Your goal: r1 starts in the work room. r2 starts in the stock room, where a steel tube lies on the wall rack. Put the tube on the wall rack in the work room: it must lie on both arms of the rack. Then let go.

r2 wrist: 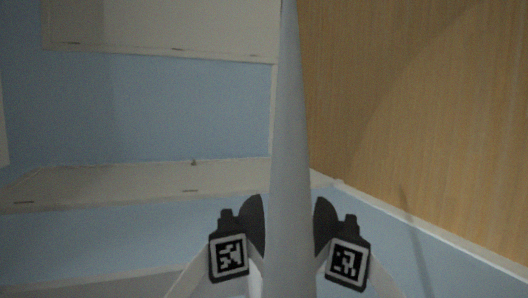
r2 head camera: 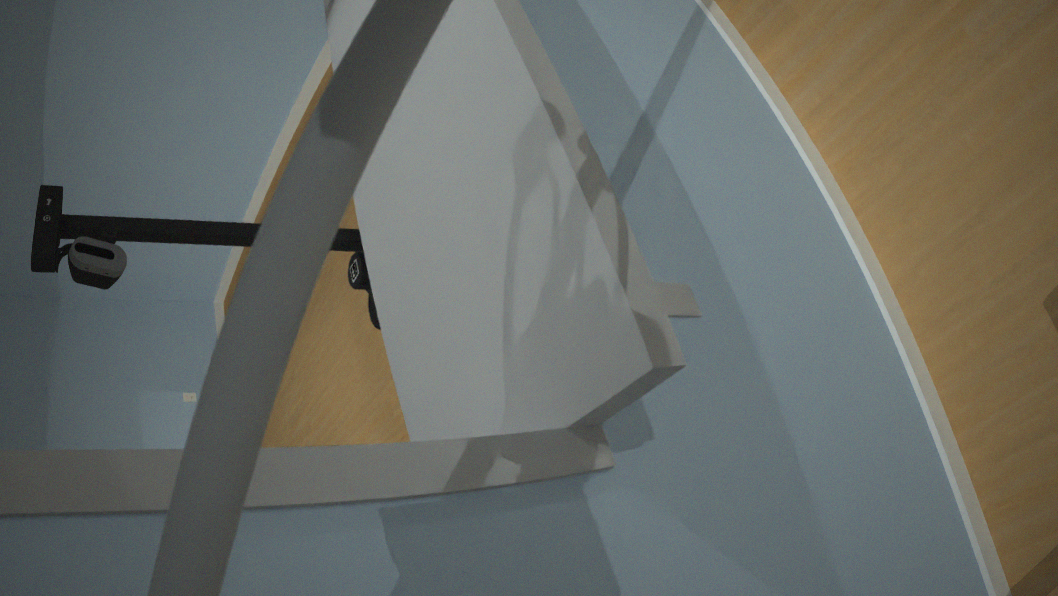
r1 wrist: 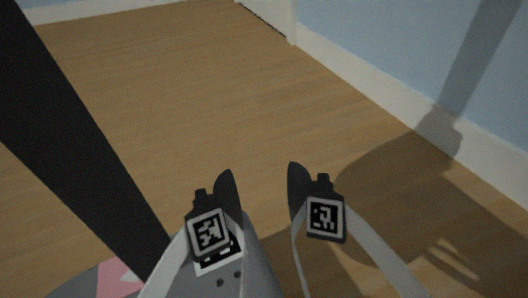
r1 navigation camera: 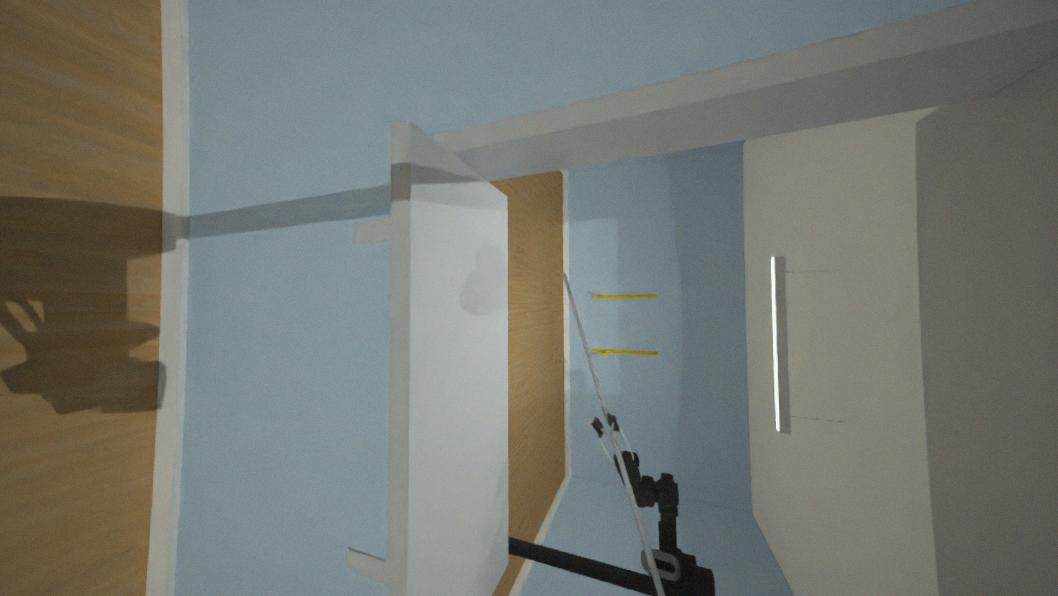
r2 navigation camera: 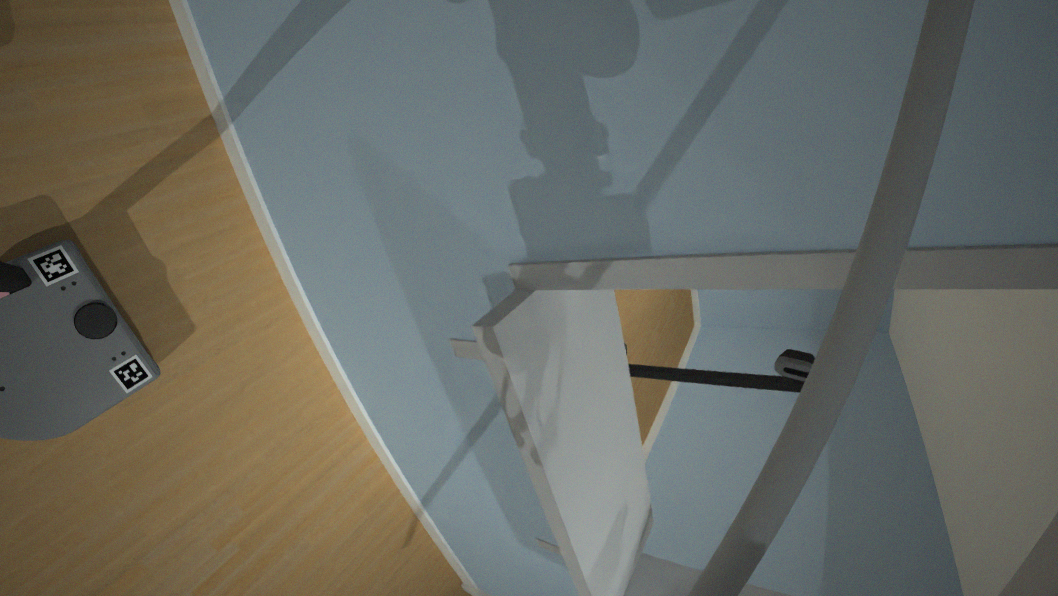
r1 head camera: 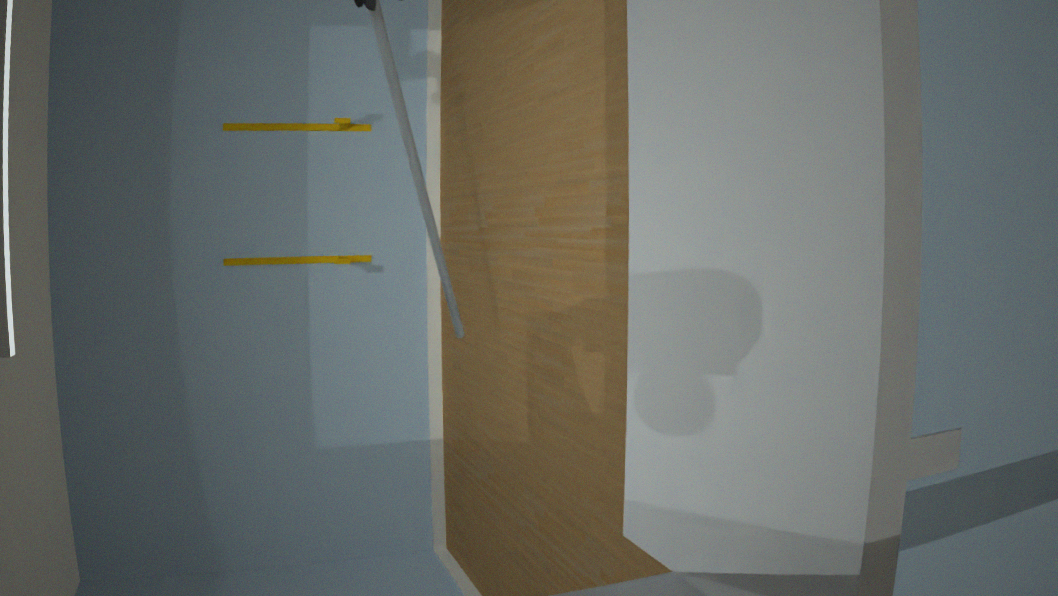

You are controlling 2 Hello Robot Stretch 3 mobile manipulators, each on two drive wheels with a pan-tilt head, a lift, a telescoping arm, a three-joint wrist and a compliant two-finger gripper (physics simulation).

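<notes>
The steel tube (r1 head camera: 414, 166) (r1 navigation camera: 629, 492) (r2 head camera: 302, 222) (r2 navigation camera: 873, 273) (r2 wrist: 290, 150) is long and grey and slants across the doorway views. r2's gripper (r1 navigation camera: 604, 423) (r2 wrist: 288, 202) is shut on it; in the r2 wrist view the tube runs between both fingertips. r1's gripper (r1 wrist: 259, 170) is open, with floor and part of a grey base beyond its fingers. Two yellow rack arms, one (r1 head camera: 296, 127) (r1 navigation camera: 625, 352) and another (r1 head camera: 296, 260) (r1 navigation camera: 624, 296), stick out from the blue wall beyond the doorway, apart from the tube. I cannot tell a second rack in any view.
An open white door (r1 head camera: 755, 148) (r1 navigation camera: 459, 370) (r2 head camera: 444, 222) (r2 navigation camera: 577, 392) stands at the door frame (r1 navigation camera: 666, 96) (r2 head camera: 333, 481) (r2 navigation camera: 740, 270). r1's head (r2 head camera: 96, 259) (r2 navigation camera: 794, 364) shows beyond the doorway. r2's mast (r1 navigation camera: 577, 562) stands beyond it in r1's view. A grey base (r2 navigation camera: 59, 355) shows on the floor.
</notes>
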